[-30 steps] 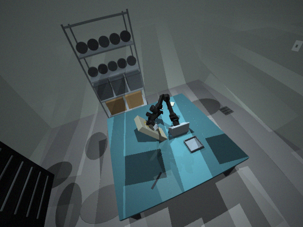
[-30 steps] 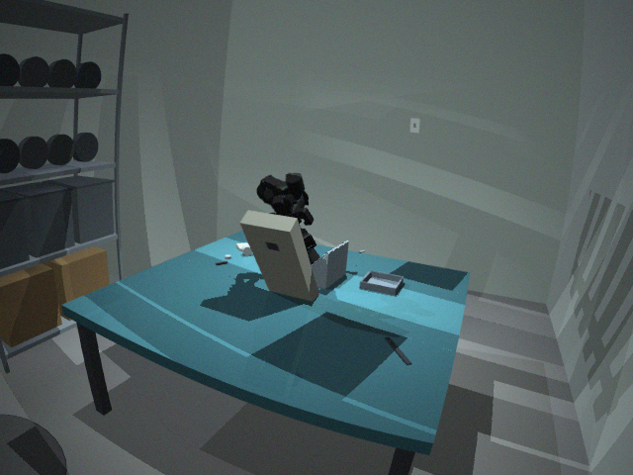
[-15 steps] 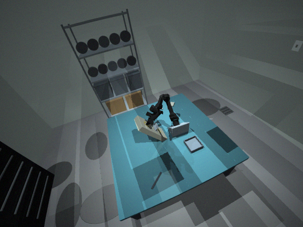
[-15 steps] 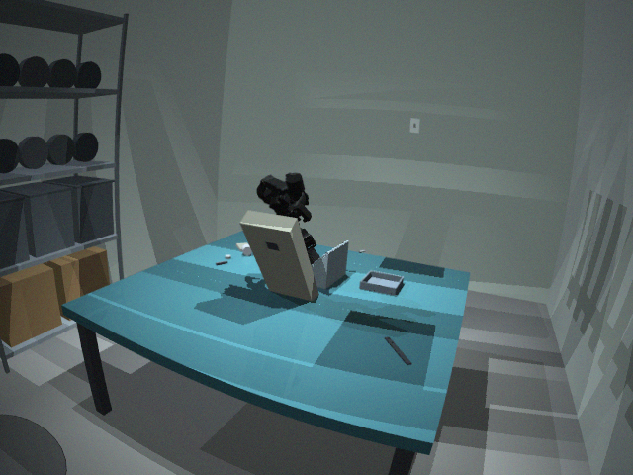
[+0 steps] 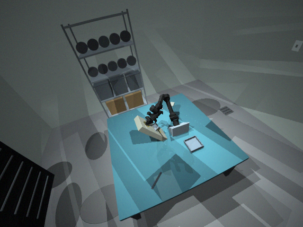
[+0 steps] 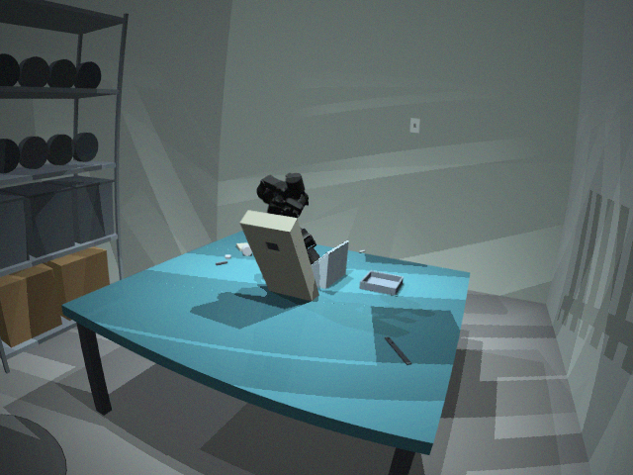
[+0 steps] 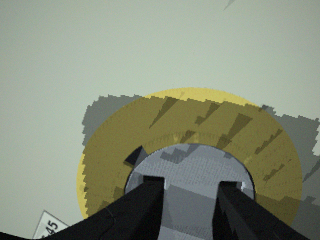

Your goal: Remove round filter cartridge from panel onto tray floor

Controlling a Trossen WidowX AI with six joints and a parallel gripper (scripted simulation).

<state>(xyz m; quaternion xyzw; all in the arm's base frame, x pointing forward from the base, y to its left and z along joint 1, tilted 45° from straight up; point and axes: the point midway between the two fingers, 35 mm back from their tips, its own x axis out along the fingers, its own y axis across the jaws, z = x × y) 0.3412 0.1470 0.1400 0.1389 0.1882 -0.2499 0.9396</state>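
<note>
The round filter cartridge lies 10 mm ahead of my gripper tip and 10 mm below it. From my gripper tip the other things lie so: service panel (40 mm behind, 80 mm below); tray (420 mm behind, 280 mm to the left, 250 mm below).
</note>
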